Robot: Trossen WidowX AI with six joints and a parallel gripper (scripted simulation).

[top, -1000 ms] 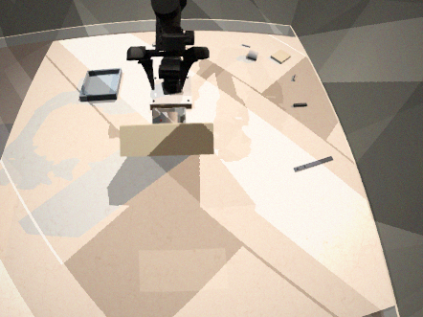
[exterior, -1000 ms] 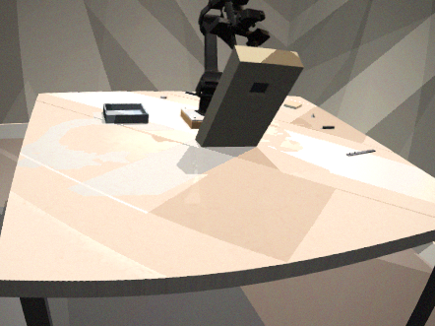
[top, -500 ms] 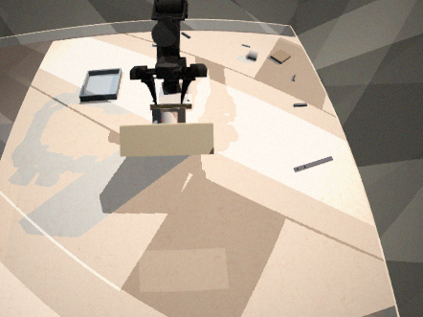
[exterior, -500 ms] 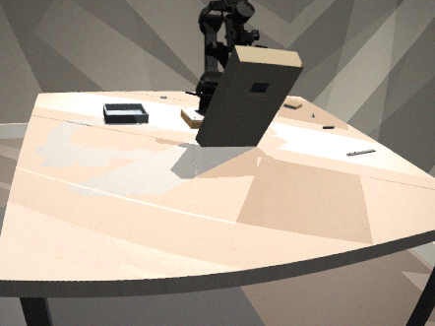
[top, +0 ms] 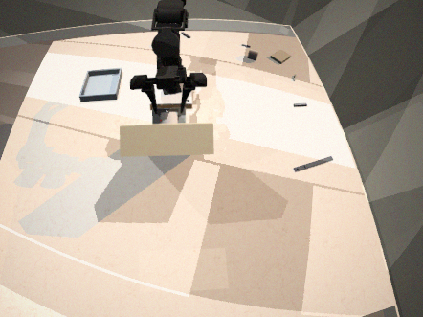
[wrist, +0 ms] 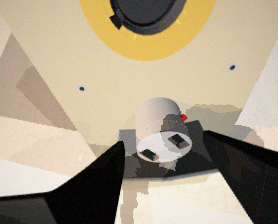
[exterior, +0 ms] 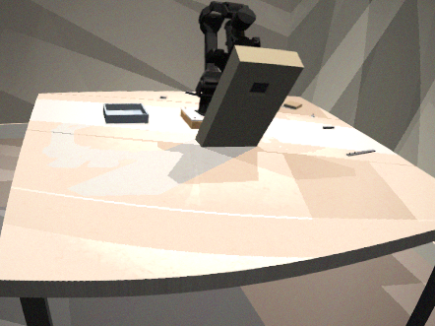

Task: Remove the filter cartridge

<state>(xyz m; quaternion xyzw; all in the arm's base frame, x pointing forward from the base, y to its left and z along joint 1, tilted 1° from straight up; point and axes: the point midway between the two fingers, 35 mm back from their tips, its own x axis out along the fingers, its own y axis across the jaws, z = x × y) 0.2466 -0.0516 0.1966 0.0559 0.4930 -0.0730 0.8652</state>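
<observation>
Now: gripper tip 2 cm above the round filter cartridge and 1 cm short of it. The rest, counted from my gripper tip: service panel (5 cm ahead, 3 cm below, 1 cm to the right); then blue-grey tray (37 cm behind, 22 cm to the right, 19 cm below).
</observation>
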